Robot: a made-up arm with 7 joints. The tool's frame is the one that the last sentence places.
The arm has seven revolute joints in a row. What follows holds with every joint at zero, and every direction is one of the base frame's. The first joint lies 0.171 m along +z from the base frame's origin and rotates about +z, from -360 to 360 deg. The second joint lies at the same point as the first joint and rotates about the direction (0, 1, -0.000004), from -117.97 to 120 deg. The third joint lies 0.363 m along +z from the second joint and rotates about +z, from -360 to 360 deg. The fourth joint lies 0.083 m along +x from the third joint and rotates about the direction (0, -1, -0.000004), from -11 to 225 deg. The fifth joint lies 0.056 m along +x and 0.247 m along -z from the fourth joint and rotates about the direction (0, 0.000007, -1), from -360 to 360 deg. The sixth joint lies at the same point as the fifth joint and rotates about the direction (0, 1, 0.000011), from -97 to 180 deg. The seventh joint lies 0.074 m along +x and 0.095 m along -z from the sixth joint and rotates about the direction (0, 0.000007, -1), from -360 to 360 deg. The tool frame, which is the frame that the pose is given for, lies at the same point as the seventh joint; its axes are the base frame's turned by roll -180, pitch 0 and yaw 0 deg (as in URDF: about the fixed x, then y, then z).
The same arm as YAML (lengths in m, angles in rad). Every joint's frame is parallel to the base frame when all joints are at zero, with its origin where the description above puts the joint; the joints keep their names.
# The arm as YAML. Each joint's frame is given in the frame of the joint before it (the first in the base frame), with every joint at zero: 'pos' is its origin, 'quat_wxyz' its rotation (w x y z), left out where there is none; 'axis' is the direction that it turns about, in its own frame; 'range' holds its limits. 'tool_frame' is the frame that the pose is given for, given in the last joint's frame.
length_unit: m
angle_unit: rad
joints:
  - joint: joint 1
    pos: [0.0, 0.0, 0.171]
    axis: "+z"
    range: [-6.2832, 6.2832]
  - joint: joint 2
    pos: [0.0, 0.0, 0.0]
    axis: "+y"
    range: [-2.059, 2.0944]
  - joint: joint 3
    pos: [0.0, 0.0, 0.363]
    axis: "+z"
    range: [-6.2832, 6.2832]
  - joint: joint 4
    pos: [0.083, 0.0, 0.0]
    axis: "-y"
    range: [-0.192, 3.927]
  - joint: joint 5
    pos: [0.056, 0.0, -0.247]
    axis: "-z"
    range: [-6.2832, 6.2832]
  - joint: joint 6
    pos: [0.0, 0.0, 0.0]
    axis: "+y"
    range: [-1.693, 3.1416]
  - joint: joint 7
    pos: [0.074, 0.0, -0.095]
    axis: "-z"
    range: [-6.2832, 6.2832]
tool_frame:
  pos: [0.0, 0.0, 0.0]
  quat_wxyz: [0.0, 1.0, 0.0, 0.0]

